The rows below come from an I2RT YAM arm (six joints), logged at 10 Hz.
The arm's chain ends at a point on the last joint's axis. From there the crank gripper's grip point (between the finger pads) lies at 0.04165 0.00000 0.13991 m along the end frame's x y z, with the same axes.
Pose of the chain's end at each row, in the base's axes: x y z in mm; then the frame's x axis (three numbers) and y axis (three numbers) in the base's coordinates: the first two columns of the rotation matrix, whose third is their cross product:
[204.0, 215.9, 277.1, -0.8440, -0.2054, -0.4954, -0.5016, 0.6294, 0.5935]
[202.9, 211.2, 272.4, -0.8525, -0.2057, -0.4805, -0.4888, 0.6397, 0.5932]
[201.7, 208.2, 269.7, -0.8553, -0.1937, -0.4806, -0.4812, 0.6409, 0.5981]
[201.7, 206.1, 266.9, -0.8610, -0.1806, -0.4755, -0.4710, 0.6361, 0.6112]
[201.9, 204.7, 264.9, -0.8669, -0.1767, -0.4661, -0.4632, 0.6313, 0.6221]
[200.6, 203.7, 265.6, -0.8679, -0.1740, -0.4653, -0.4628, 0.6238, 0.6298]
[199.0, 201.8, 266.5, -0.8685, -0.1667, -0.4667, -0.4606, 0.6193, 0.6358]
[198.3, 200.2, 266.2, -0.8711, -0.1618, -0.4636, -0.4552, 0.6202, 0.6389]
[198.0, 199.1, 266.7, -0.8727, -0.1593, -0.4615, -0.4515, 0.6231, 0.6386]
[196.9, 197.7, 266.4, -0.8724, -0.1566, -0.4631, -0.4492, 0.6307, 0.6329]
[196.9, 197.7, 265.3, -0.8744, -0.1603, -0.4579, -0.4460, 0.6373, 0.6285]
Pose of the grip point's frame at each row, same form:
[195.4, 312.2, 167.7, -0.8440, -0.2054, -0.4954, -0.5016, 0.6294, 0.5935]
[193.3, 306.2, 162.0, -0.8525, -0.2057, -0.4805, -0.4888, 0.6397, 0.5932]
[193.0, 304.1, 159.9, -0.8553, -0.1937, -0.4806, -0.4812, 0.6409, 0.5981]
[192.7, 303.5, 158.6, -0.8610, -0.1806, -0.4755, -0.4710, 0.6361, 0.6112]
[191.6, 303.0, 157.5, -0.8669, -0.1767, -0.4661, -0.4632, 0.6313, 0.6221]
[189.7, 303.1, 159.2, -0.8679, -0.1740, -0.4653, -0.4628, 0.6238, 0.6298]
[188.4, 302.2, 161.1, -0.8685, -0.1667, -0.4667, -0.4606, 0.6193, 0.6358]
[187.8, 300.9, 161.0, -0.8711, -0.1618, -0.4636, -0.4552, 0.6202, 0.6389]
[187.7, 299.6, 161.3, -0.8727, -0.1593, -0.4615, -0.4515, 0.6231, 0.6386]
[187.6, 297.5, 160.3, -0.8724, -0.1566, -0.4631, -0.4492, 0.6307, 0.6329]
[187.2, 296.5, 158.3, -0.8744, -0.1603, -0.4579, -0.4460, 0.6373, 0.6285]

